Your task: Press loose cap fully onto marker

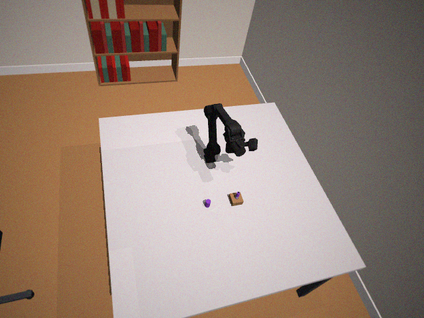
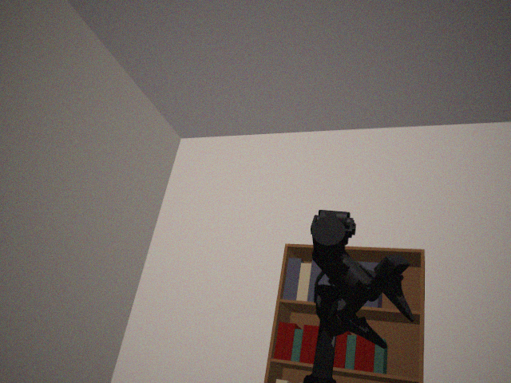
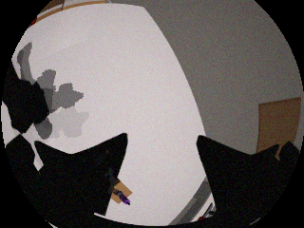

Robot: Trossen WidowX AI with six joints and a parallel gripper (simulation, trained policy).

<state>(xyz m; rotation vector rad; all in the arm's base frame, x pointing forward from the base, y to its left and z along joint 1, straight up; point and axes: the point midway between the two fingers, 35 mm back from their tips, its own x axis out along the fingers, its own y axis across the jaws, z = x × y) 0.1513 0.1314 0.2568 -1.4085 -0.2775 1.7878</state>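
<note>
Now: the purple cap 17 cm ahead of my gripper tip, 26 cm to the right of it and 21 cm below it. From my gripper tip the other things lie so: purple marker: 17 cm ahead, 9 cm to the right, 16 cm below.
</note>
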